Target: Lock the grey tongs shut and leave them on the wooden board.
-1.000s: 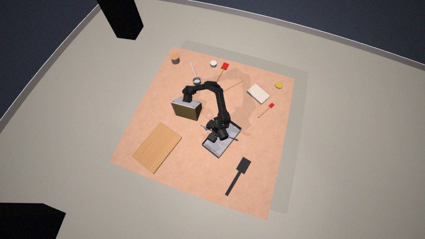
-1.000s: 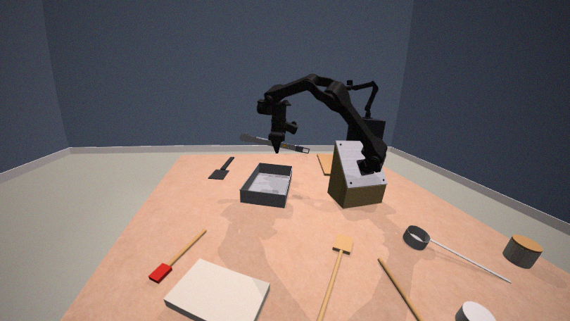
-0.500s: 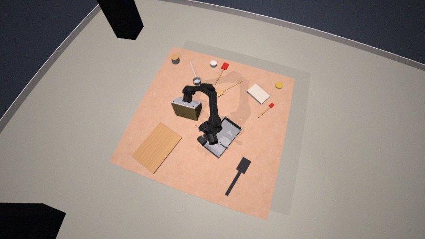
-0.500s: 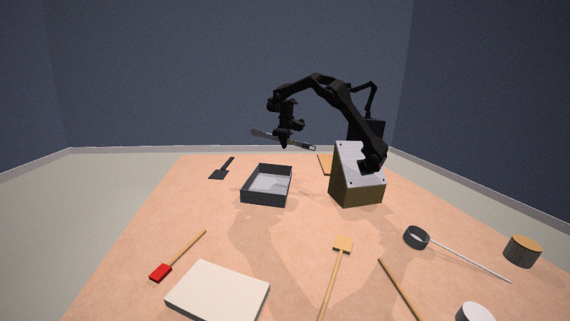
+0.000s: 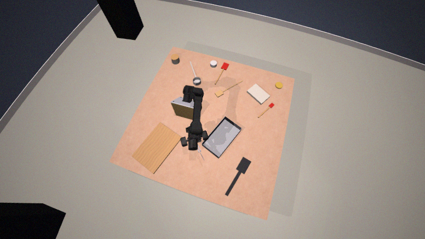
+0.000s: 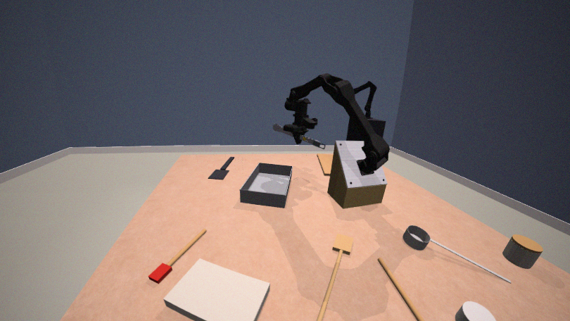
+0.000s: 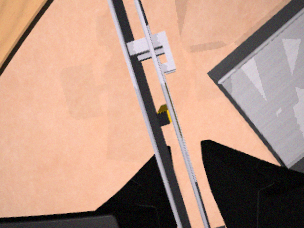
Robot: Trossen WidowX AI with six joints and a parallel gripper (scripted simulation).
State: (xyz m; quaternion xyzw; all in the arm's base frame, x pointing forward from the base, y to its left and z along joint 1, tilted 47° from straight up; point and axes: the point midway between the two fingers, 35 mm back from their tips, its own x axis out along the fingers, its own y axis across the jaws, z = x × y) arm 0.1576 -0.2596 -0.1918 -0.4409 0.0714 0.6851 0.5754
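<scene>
Right now the yellow slider is 30 mm above my gripper tip, 20 mm to the left of it and 20 mm behind it. Also, from my gripper tip: roasting tin: 180 mm ahead, 130 mm to the left, 130 mm below; wooden board: 320 mm behind, 150 mm below, 70 mm to the right; black spatula: 360 mm ahead, 160 mm below, 130 mm to the right.
</scene>
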